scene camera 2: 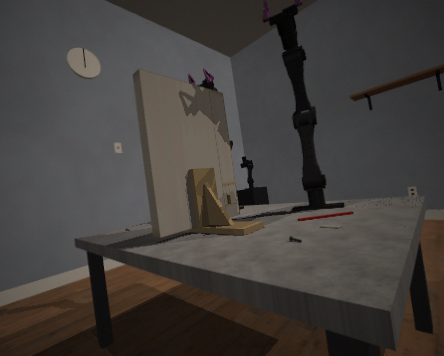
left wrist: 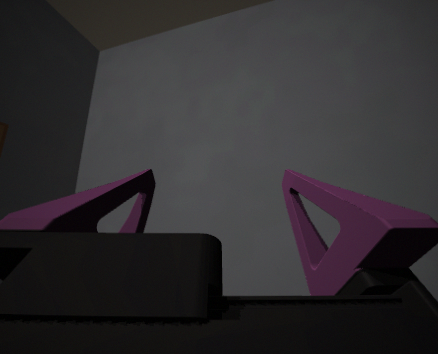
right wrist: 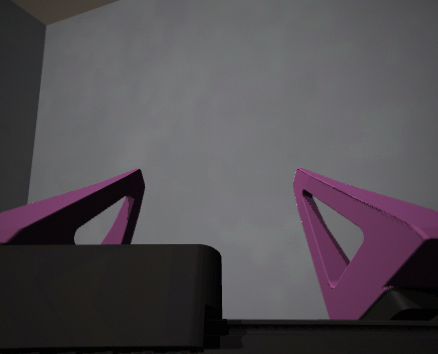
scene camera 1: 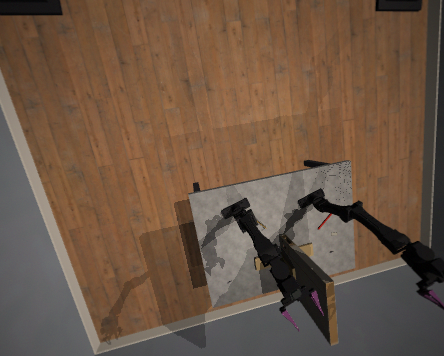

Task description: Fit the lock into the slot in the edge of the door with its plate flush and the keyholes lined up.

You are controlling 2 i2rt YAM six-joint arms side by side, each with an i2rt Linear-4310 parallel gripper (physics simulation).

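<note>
The door stands upright on the table in a tan wooden stand. A small dark opening shows low near its right side in scene camera 2. A small thin brassy thing lies beside the right arm's base; I cannot tell if it is the lock. My right gripper is open and empty, high beside the door. My left gripper is open and empty, raised high above the table, partly cut off in scene camera 1. Both wrist views show wall between the fingers.
A red stick, a small pale piece and a dark screw lie on the grey table. Another small dark piece lies near the table's lower left in scene camera 1.
</note>
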